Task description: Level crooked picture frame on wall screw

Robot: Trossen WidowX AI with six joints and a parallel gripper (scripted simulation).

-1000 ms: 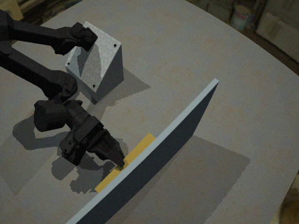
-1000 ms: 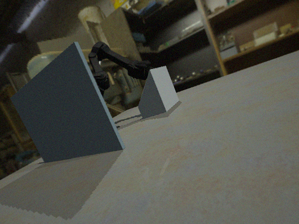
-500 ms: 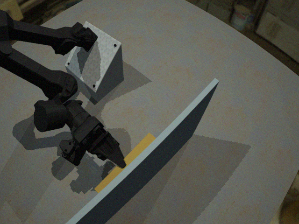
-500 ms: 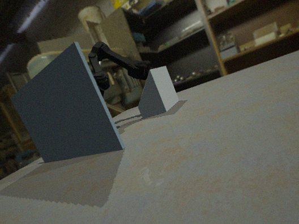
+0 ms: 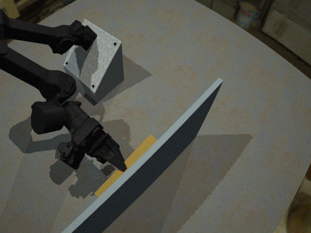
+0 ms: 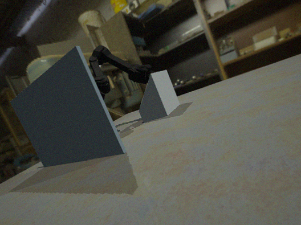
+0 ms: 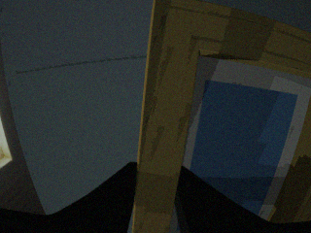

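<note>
Now: gripper tip 1 cm short of the picture frame, 1 cm to the right of it and 5 cm above it. Round my gripper tip: panel (2 cm ahead, 2 cm to the left, 6 cm below).
</note>
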